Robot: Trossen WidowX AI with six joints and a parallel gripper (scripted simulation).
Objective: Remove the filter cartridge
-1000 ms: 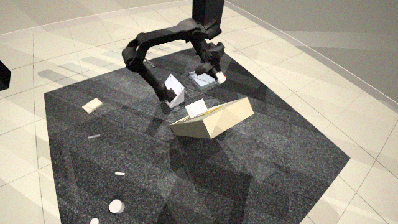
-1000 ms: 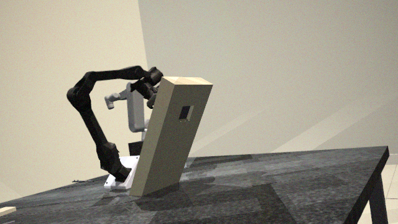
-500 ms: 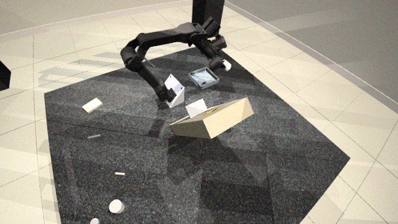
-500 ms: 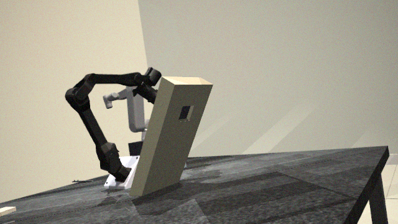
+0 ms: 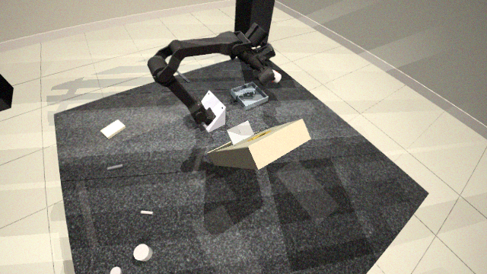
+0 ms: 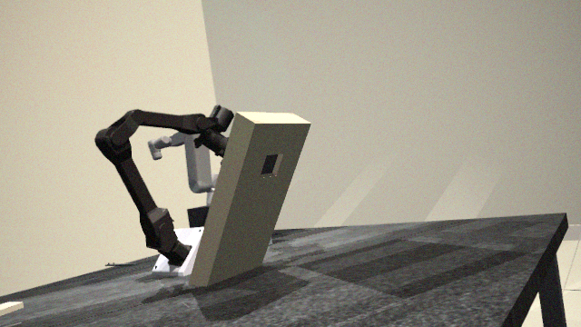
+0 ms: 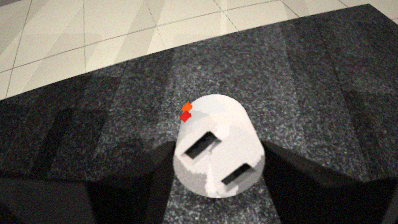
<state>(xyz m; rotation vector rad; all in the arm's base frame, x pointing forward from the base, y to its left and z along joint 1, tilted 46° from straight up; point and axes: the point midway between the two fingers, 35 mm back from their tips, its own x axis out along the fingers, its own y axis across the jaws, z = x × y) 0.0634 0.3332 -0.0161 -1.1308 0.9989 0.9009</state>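
Now: gripper tip 24 cm above the light blue tray, 16 cm past it and 1 cm to the right of it. Also, from my gripper tip: grey rod (71 cm to the right, 24 cm below, 6 cm behind); round filter cartridge (right at my gripper tip); peg (66 cm to the right, 24 cm below, 18 cm ahead).
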